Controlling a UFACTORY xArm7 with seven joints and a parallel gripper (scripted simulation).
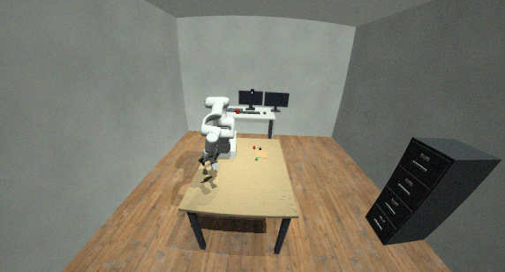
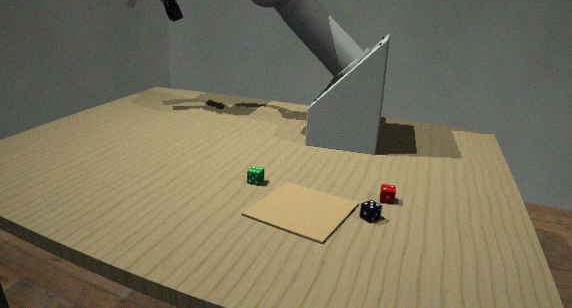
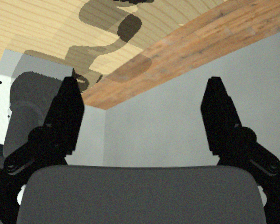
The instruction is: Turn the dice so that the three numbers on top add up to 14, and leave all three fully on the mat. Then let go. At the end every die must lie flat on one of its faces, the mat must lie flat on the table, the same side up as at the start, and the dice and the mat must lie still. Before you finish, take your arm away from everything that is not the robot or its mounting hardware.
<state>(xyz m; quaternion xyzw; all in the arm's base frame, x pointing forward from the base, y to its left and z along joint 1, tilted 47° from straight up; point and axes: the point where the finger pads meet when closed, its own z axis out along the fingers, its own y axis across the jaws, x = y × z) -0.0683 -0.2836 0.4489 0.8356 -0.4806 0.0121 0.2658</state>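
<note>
Right now my hand is 410 mm short of the green die, 400 mm to the right of it and 260 mm above it. Round my hand: red die (630 mm to the left, 410 mm ahead, 260 mm below); black die (610 mm to the left, 480 mm ahead, 260 mm below); tan mat (500 mm to the left, 490 mm ahead, 270 mm below).
</note>
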